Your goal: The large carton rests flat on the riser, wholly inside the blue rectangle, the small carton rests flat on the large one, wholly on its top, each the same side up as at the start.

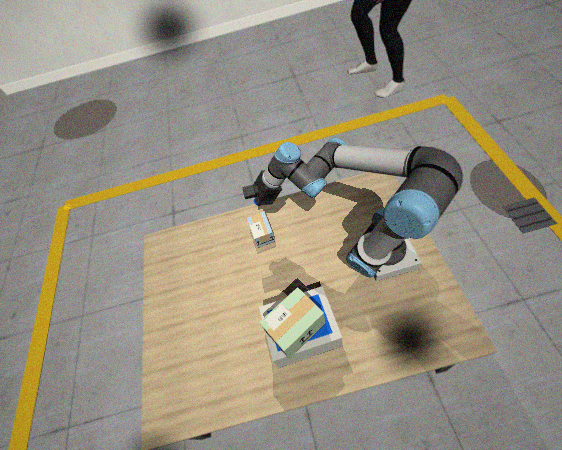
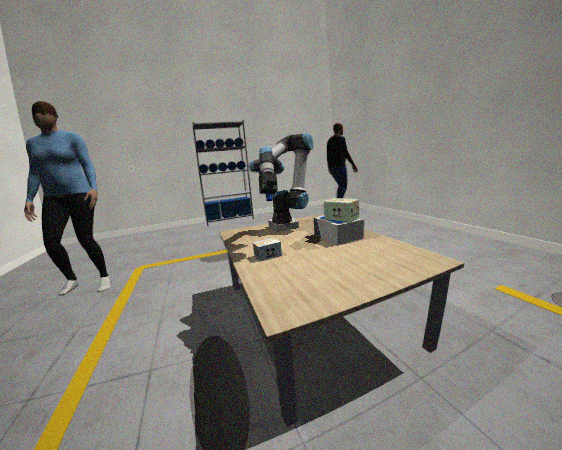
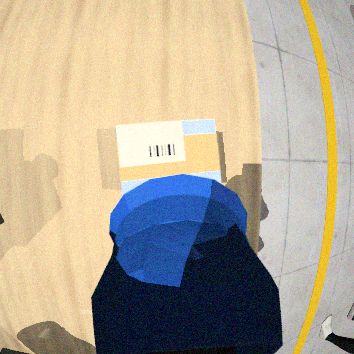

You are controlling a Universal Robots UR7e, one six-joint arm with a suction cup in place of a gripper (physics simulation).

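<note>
The large green carton (image 1: 292,320) (image 2: 341,210) lies on the grey riser (image 1: 310,352) (image 2: 345,233), turned at an angle to the blue rectangle (image 1: 325,328). Blue shows beside it at the right and lower left; its left corner appears to reach past the rectangle. Its underside is hidden. The small light-blue carton (image 1: 260,229) (image 2: 267,249) (image 3: 167,150) lies flat on the table (image 1: 200,300) (image 2: 325,285) (image 3: 150,60), label up, apart from the riser. My gripper (image 1: 256,202) (image 2: 269,197) (image 3: 177,200), a blue suction cup, is open and empty, raised above the table near the small carton.
The arm's base (image 1: 400,262) (image 2: 283,224) stands on the table. A person (image 1: 392,45) (image 2: 61,165) stands beyond the yellow floor line (image 1: 175,177), and another person (image 2: 338,155) stands farther back. A shelf rack (image 2: 218,125) stands near the wall.
</note>
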